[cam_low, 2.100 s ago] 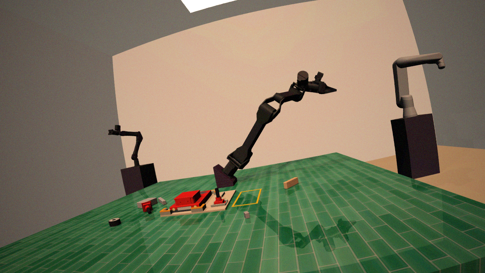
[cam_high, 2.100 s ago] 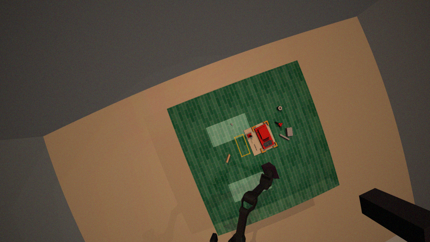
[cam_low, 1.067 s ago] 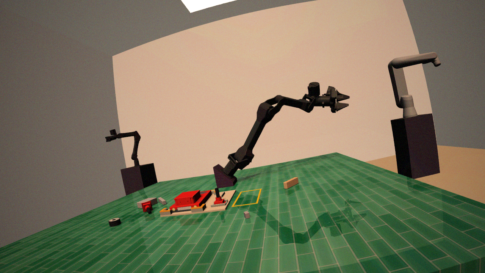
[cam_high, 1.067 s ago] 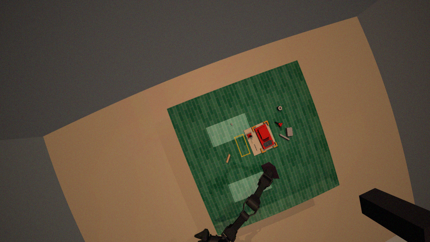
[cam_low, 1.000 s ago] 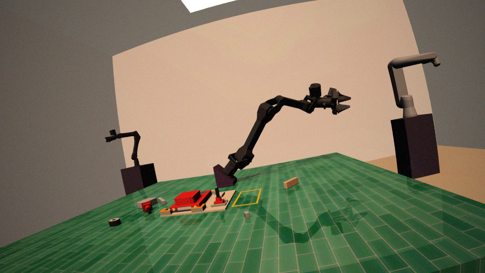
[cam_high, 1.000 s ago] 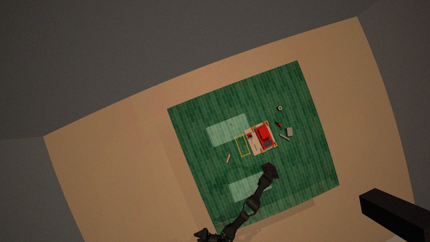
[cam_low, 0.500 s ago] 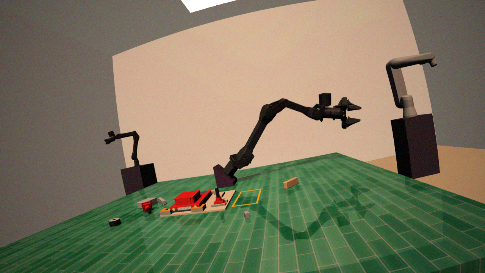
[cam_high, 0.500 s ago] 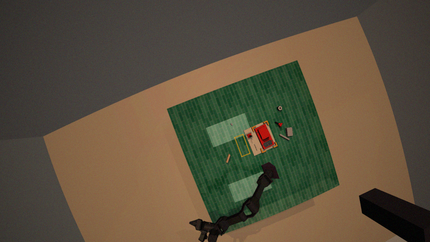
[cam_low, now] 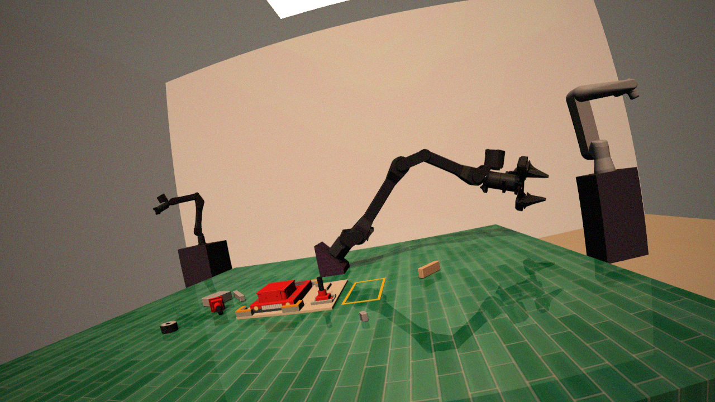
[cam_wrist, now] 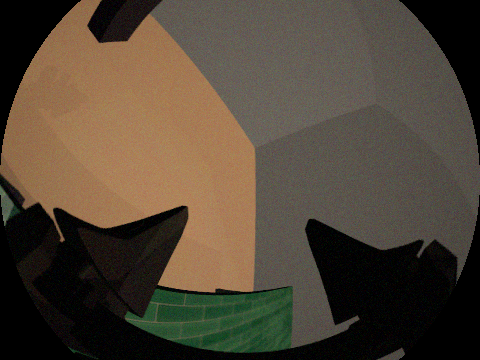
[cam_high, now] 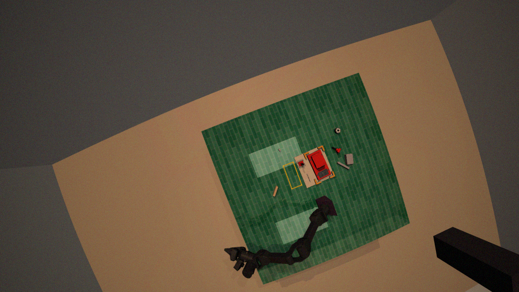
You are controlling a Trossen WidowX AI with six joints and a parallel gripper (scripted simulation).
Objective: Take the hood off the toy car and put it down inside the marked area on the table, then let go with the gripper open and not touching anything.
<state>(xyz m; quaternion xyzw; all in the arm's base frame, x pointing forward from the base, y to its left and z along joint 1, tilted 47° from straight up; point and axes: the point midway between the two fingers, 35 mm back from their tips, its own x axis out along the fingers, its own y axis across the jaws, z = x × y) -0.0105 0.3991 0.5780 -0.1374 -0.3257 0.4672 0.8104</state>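
The red hood is 780 mm to the right of my gripper tip, 360 mm ahead of it and 100 mm below it. Round my gripper tip: black wheel: 1000 mm to the right, 510 mm ahead, 140 mm below; then tan block: 420 mm to the right, 230 mm ahead, 130 mm below.
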